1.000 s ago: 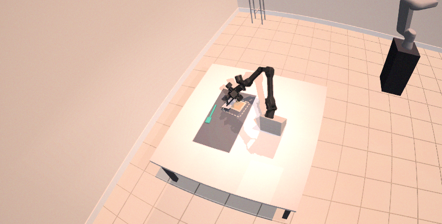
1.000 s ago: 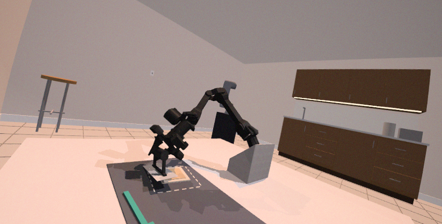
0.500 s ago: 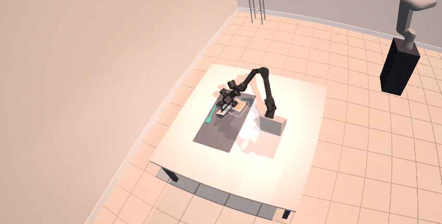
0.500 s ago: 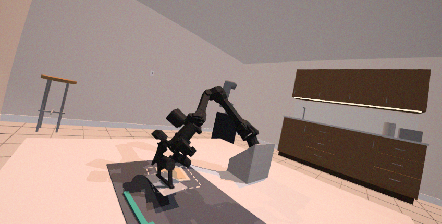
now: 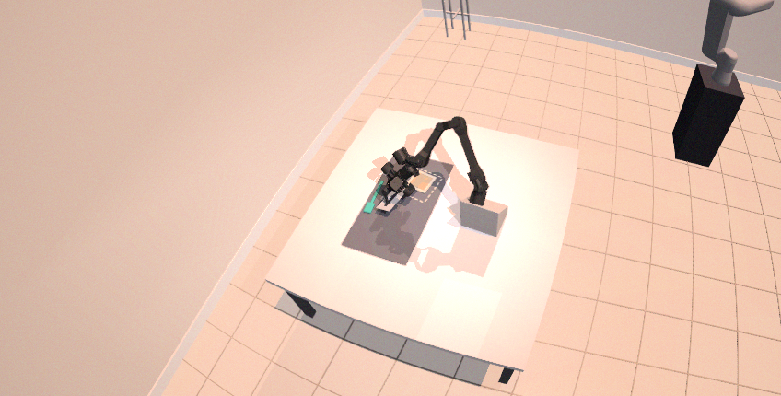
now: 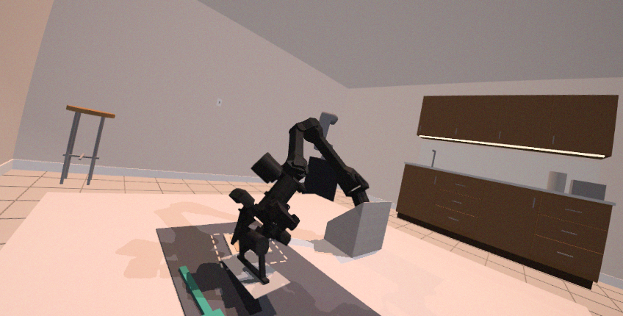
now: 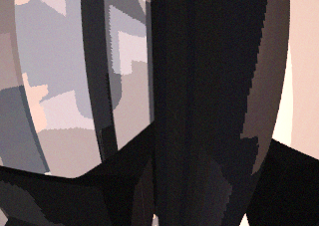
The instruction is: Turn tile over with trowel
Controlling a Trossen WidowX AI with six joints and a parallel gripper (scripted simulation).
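Now: the dark mat 60 mm behind my gripper tip, 40 mm to the left of it and 90 mm below it. The rest, counted from my gripper tip: square tile: 110 mm behind, 120 mm to the right, 70 mm below; trowel: 30 mm behind, 10 mm below; green strip: 80 mm ahead, 60 mm to the left, 70 mm below.
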